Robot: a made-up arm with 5 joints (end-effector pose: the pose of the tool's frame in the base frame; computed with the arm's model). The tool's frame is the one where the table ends.
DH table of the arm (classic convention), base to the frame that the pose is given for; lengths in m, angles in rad. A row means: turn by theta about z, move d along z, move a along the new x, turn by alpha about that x. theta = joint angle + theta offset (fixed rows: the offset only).
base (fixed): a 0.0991; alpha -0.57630; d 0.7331; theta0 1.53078
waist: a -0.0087; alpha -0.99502; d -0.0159; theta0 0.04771
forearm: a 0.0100; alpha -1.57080; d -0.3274; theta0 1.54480
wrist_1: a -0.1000; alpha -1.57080; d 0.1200; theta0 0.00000
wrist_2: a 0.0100; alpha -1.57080; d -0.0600; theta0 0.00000
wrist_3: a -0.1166; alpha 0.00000; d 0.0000; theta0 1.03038
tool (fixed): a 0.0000; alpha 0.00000; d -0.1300; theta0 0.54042
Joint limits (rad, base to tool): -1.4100..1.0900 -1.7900..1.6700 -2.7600..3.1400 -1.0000..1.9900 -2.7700..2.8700
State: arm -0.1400 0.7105 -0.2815 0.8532 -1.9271
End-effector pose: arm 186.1 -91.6 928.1 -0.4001 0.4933 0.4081 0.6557
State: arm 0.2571 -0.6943 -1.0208 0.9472 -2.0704
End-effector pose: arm 329.7 -121.0 709.4 0.1481 0.3885 0.7380 0.5315
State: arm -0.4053 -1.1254 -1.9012 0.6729 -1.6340
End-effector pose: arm 380.4 -189.5 455.6 0.3725 0.1079 0.9195 0.0650
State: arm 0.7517 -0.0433 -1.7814 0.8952 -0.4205
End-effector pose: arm 480.8 97.5 733.0 -0.5522 -0.6528 -0.4790 0.1989
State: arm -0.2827 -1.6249 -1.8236 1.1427 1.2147
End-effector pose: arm 281.6 72.9 624.5 -0.0120 0.5279 -0.0897 0.8445
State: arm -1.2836 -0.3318 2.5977 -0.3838 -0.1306
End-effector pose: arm 63.3 14.4 393.2 0.0424 0.2882 -0.2936 0.9105
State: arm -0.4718 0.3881 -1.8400 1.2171 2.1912
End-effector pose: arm 259.2 -51.8 786.4 -0.3603 0.7316 -0.2858 0.5033
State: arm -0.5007 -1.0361 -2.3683 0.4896 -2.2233
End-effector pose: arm 402.6 -217.5 469.6 0.2653 0.2376 0.9236 0.1419
